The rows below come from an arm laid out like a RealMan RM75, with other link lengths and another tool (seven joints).
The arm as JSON. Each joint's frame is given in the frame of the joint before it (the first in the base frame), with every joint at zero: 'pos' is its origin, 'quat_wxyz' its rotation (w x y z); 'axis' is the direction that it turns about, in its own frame. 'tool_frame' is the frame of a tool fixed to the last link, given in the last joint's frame.
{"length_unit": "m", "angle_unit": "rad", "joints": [
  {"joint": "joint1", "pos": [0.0, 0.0, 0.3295], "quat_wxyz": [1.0, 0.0, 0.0, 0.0], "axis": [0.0, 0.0, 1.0]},
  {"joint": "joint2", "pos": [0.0, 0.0, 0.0], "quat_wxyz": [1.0, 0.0, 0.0, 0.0], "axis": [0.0, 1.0, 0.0]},
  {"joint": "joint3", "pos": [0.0, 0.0, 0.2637], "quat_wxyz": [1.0, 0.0, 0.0, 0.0], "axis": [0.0, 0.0, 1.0]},
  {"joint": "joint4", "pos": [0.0, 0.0, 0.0], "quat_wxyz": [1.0, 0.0, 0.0, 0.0], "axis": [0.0, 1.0, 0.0]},
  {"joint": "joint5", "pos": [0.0, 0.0, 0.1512], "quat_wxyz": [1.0, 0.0, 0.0, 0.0], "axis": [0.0, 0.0, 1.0]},
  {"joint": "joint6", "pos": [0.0, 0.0, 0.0], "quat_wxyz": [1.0, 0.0, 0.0, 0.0], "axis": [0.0, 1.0, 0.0]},
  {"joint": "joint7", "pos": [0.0, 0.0, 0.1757], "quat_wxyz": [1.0, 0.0, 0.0, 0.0], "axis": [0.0, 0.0, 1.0]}
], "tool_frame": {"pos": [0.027, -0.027, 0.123], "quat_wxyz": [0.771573, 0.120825, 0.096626, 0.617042]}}
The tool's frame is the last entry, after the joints.
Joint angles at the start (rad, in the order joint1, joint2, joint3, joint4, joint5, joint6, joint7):
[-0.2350, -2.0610, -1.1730, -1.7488, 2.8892, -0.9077, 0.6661]
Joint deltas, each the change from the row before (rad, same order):
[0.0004, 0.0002, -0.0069, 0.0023, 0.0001, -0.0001, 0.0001]
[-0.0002, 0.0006, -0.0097, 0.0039, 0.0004, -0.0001, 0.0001]
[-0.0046, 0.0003, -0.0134, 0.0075, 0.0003, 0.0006, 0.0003]
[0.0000, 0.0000, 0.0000, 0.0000, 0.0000, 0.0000, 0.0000]
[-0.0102, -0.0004, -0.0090, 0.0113, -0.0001, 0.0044, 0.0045]
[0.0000, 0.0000, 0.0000, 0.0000, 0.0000, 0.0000, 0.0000]
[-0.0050, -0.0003, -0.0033, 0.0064, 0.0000, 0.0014, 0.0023]
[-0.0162, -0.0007, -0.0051, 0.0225, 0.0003, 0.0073, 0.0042]
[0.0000, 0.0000, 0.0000, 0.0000, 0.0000, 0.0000, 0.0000]
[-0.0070, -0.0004, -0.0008, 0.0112, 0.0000, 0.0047, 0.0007]
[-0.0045, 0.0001, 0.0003, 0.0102, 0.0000, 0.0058, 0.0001]
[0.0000, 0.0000, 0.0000, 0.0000, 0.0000, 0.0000, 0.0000]
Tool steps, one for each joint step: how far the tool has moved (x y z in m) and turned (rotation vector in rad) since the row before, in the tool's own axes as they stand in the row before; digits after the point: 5 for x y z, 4 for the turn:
[-0.00251, 0.00165, -0.00050, -0.0033, -0.0060, -0.0032]
[-0.00368, 0.00239, -0.00062, -0.0050, -0.0084, -0.0038]
[-0.00514, 0.00206, 0.00006, -0.0047, -0.0104, -0.0032]
[0.00000, 0.00000, 0.00000, 0.0000, 0.0000, 0.0000]
[-0.00362, -0.00030, 0.00175, 0.0001, -0.0046, 0.0049]
[0.00000, 0.00000, 0.00000, 0.0000, 0.0000, 0.0000]
[-0.00115, 0.00030, 0.00094, -0.0013, -0.0007, 0.0025]
[-0.00202, 0.00073, 0.00348, -0.0031, 0.0007, 0.0076]
[0.00000, 0.00000, 0.00000, 0.0000, 0.0000, 0.0000]
[-0.00040, 0.00039, 0.00171, -0.0011, 0.0010, 0.0024]
[-0.00018, 0.00080, 0.00129, -0.0012, 0.0006, 0.0014]
[0.00000, 0.00000, 0.00000, 0.0000, 0.0000, 0.0000]

